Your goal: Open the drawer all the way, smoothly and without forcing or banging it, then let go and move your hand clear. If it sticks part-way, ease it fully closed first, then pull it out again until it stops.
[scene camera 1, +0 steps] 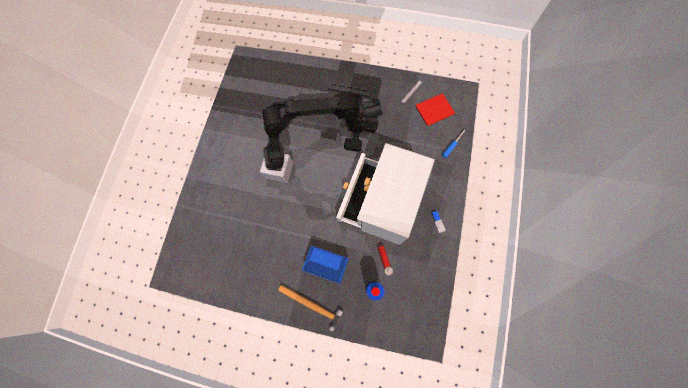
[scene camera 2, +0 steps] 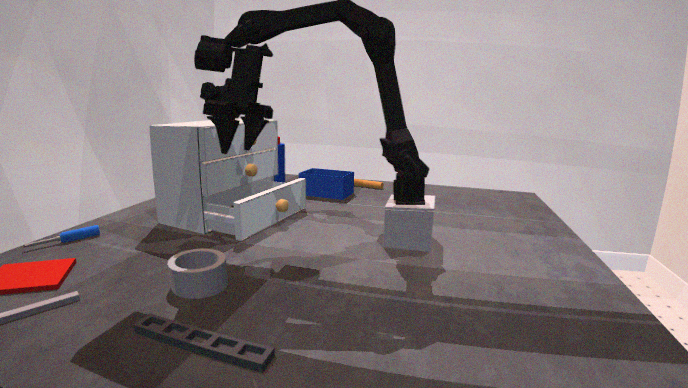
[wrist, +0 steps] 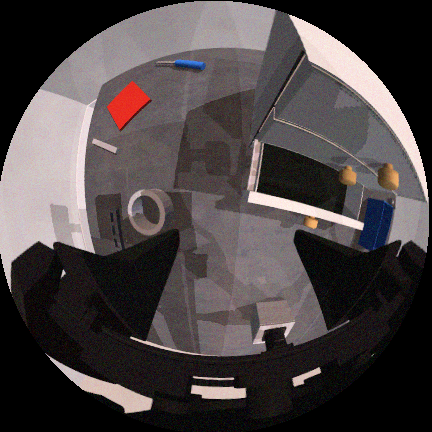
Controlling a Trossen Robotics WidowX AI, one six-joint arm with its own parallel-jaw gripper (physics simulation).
Labels:
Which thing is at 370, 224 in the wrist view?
A blue bin.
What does the red block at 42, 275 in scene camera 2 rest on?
The table.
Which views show the blue bin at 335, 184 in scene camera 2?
Scene camera 1, scene camera 2 and the wrist view: all of them.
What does the blue bin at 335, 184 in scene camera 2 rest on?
The table.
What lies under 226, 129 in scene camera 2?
The gripper.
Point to a red block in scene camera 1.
437, 108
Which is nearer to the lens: the dark perforated bar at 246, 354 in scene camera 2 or the red block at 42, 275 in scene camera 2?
The dark perforated bar.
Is the gripper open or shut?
Open.

